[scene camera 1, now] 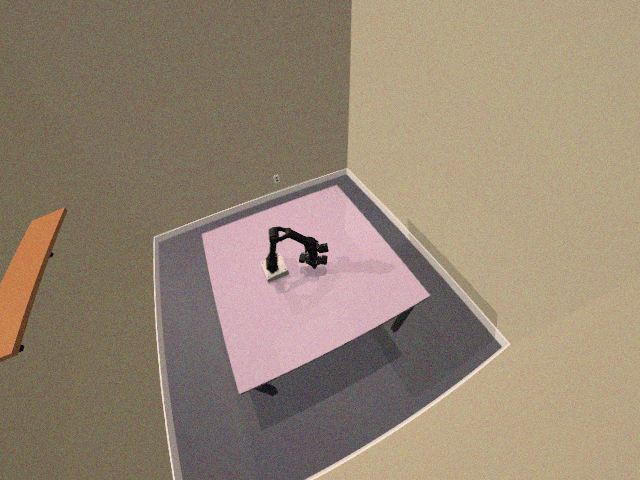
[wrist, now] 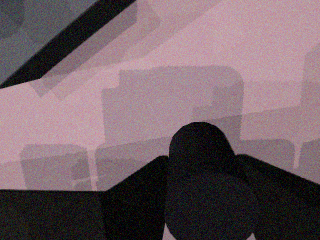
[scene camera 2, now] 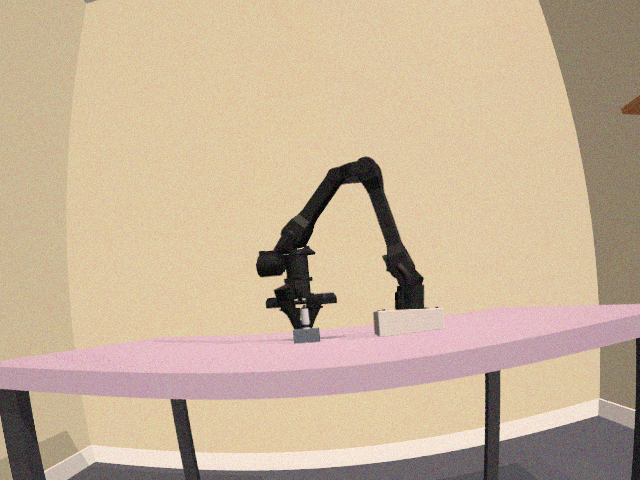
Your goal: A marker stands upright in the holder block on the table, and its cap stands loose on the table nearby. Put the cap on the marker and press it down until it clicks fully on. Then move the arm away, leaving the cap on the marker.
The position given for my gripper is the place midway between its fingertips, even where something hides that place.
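Scene camera 2 gives me a view of my gripper [scene camera 2: 303,334], and the wrist view has the gripper [wrist: 201,165] as well.
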